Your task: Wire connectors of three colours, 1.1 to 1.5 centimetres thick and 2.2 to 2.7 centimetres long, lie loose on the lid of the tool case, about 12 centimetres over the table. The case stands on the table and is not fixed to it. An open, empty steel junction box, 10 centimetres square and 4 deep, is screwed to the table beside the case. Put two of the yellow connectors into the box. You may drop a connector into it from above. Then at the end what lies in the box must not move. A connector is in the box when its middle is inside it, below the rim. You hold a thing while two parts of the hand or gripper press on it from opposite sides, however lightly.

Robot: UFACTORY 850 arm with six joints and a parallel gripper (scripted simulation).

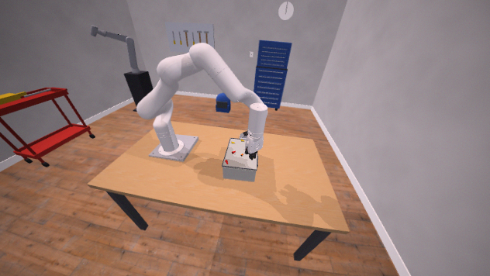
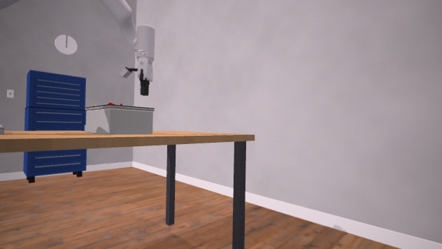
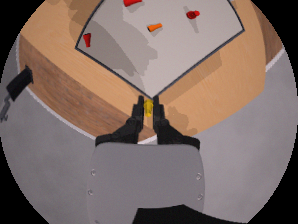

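Right now my hand is 70 mm past the grey tool case, 120 mm to the right of it and 120 mm above it. Also, from my hand: red connector (160 mm behind, 80 mm below).
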